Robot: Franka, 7 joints.
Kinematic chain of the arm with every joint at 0, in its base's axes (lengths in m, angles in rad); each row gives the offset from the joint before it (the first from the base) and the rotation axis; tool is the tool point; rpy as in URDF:
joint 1: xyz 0 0 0.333 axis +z
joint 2: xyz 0 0 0 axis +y
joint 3: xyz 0 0 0.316 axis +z
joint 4: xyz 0.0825 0 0 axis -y
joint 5: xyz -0.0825 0 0.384 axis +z
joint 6: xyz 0 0 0 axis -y
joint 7: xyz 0.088 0 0 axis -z
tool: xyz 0 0 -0.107 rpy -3.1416 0 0
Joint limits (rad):
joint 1: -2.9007..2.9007
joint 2: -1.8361..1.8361
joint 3: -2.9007..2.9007
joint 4: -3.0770..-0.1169
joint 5: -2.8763..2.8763
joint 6: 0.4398..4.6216
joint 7: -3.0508..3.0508
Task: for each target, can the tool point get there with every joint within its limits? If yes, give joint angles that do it. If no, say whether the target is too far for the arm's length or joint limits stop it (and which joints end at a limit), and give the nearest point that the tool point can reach.
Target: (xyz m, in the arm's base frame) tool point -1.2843 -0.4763 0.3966
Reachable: no: too far | nearest point -0.8035 -0.2980 0.3728 | short by 0.513 m
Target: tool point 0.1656 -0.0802 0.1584
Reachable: yes | joints -1.0652 0.7036 0.8695 -2.7307 2.2754 4.0482 1.3736
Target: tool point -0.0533 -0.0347 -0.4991
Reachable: no: joint limits stop it (at a limit: joint 2) | nearest point -0.0986 -0.0642 -0.3343 | short by 0.173 m
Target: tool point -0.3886 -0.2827 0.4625
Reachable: yes | joints -1.2657 1.1950 -2.0149 -2.1384 1.5903 0.7701 1.6550
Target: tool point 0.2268 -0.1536 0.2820
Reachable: yes | joints 0.3657 -0.3679 -1.2349 -2.6913 0.4003 1.4031 -1.7705
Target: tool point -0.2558 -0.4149 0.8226
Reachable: yes | joints 2.0491 -0.1683 1.8194 -0.9555 0.4387 1.1240 2.1062
